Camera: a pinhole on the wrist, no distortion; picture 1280 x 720 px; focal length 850.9 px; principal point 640.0 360.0 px. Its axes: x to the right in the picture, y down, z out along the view. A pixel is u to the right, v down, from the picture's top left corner.
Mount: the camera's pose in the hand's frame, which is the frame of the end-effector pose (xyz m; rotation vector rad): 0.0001 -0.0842 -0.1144 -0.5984 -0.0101 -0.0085
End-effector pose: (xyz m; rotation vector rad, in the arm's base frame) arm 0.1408 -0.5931 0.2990 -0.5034 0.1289 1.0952
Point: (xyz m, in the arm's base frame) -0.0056 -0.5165 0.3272
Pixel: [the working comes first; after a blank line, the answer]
In the camera's frame: -0.0138 0.0805 0.2910

600 595
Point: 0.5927 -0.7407 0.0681
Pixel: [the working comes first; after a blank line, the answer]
In the camera's frame: 0.1665 -0.1123 -0.3460

behind the camera
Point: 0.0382 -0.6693 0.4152
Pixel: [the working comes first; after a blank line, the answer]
In the camera's frame: -0.1479 -0.0229 0.2252

81 274
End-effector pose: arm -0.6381 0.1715 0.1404 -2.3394 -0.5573 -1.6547
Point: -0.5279 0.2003 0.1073
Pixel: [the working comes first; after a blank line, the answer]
In the camera's frame: 0.0085 -0.0442 0.2496

669 209
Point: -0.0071 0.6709 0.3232
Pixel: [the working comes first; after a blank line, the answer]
In the camera's frame: 0.4550 -0.5132 0.5959

outside the picture
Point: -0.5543 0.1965 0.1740
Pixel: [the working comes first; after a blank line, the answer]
In the camera's frame: 0.0622 -0.0217 0.2075

895 271
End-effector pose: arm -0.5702 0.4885 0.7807 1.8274 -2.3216 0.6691
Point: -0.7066 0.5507 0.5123
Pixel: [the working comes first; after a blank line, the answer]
In the camera's frame: -0.1115 0.0720 0.4202

414 506
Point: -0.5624 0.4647 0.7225
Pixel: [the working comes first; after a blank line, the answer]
In the camera's frame: 0.0004 -0.0271 0.1965

642 243
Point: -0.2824 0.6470 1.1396
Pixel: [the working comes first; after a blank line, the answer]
In the camera's frame: -0.0946 -0.0895 -0.3257

behind the camera
